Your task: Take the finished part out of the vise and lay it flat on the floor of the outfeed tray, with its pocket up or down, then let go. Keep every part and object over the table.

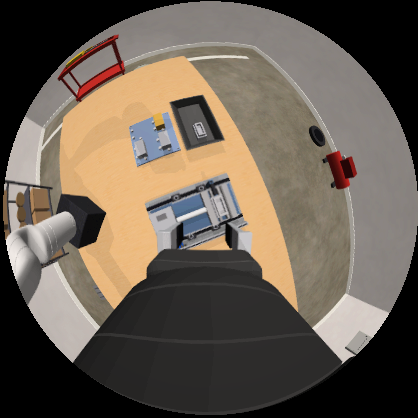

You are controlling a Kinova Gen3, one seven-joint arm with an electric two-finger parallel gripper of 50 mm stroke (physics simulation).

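Frame: origin at the arm's base, x right, y back, z down, level; metres.
Seen in the pictures: gripper, fingertip midpoint: [203, 231]; arm's base at its link origin: [66, 224].
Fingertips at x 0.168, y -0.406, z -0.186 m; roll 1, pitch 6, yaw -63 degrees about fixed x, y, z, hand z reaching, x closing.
Offsets run from my fingertips to a thing's top centre.
The vise {dx -0.003, dy -0.008, dz +0.237 m} [191, 225] lies on the table below my gripper, with blue body parts, a white bar and grey rails. A light grey rectangular part {dx +0.001, dy -0.076, dz +0.221 m} [218, 206] with a pocket outline sits at the vise's right end, between its jaws. My gripper [203, 231] is open and empty above the vise's near side; the part is ahead and right of the midpoint between its fingers. The height between them is hard to tell. The dark outfeed tray [189, 116] lies farther off, with a similar pocketed part {dx -0.265, dy -0.147, dz +0.289 m} [200, 130] inside it.
A blue plate {dx -0.335, dy +0.015, dz +0.328 m} [146, 130] left of the tray carries grey blocks {dx -0.285, dy -0.020, dz +0.292 m} [164, 140] {dx -0.295, dy +0.070, dz +0.292 m} [140, 149] and a yellow block {dx -0.376, dy -0.029, dz +0.292 m} [159, 121]. A black block [82, 220] and white arm section [55, 232] stand at left. The table's right edge runs near the tray and vise.
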